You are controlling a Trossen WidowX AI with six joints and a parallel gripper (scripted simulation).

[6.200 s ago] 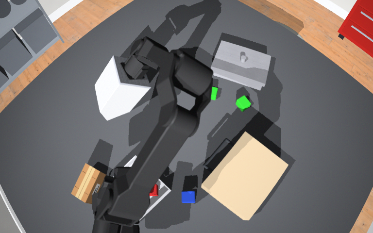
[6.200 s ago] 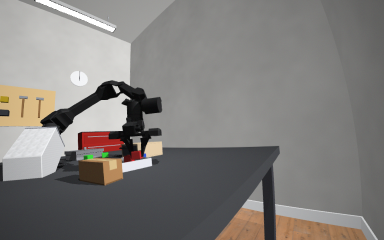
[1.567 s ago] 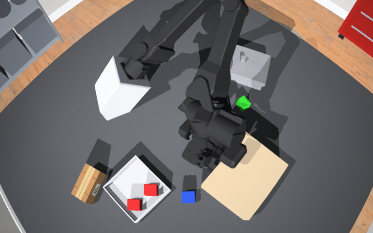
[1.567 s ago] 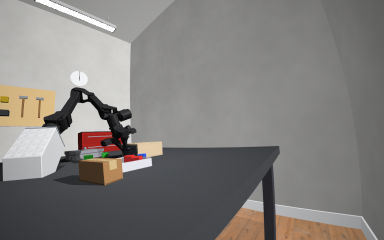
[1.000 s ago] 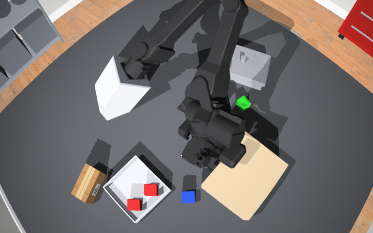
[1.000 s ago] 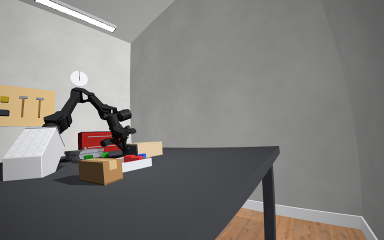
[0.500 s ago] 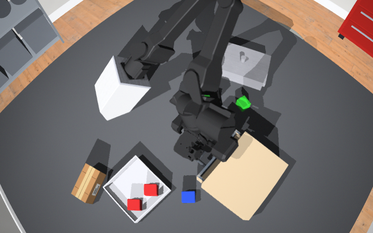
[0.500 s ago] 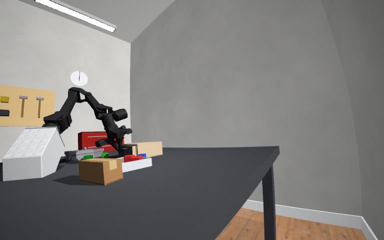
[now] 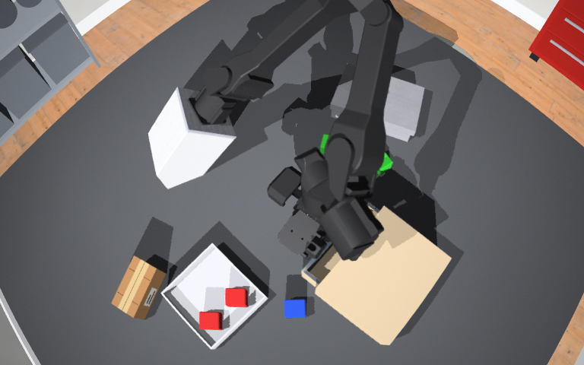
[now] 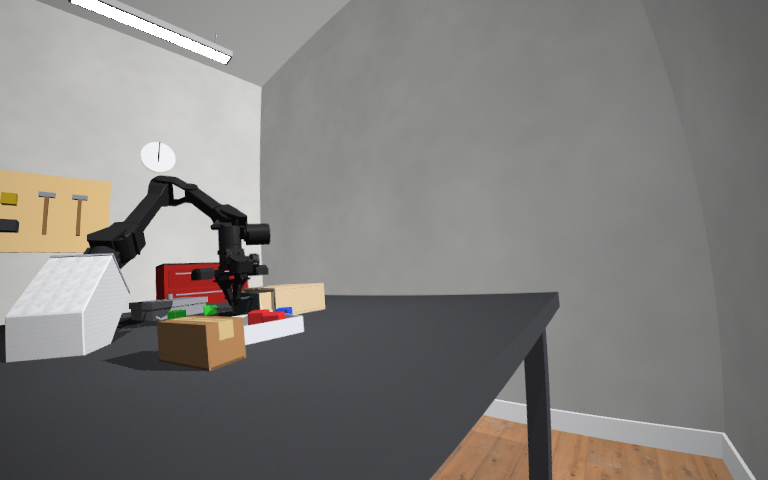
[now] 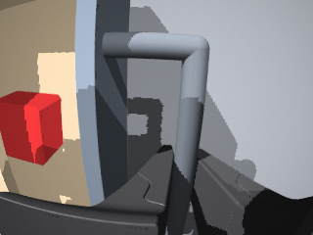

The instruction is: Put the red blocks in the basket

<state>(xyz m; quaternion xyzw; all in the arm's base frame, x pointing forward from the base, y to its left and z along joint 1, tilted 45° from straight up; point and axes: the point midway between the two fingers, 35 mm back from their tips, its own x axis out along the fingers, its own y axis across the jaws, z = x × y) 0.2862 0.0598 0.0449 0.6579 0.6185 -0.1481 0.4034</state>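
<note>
Now: the white basket 1 cm ahead of my hand, 24 cm to the right of it and 6 cm below it. The rest, counted from my hand: knobbed lid 17 cm behind, 27 cm to the left, 2 cm below; then blue block 10 cm ahead, 12 cm to the right, 6 cm below; then tan drawer unit 13 cm ahead, 4 cm to the left, 4 cm below.
</note>
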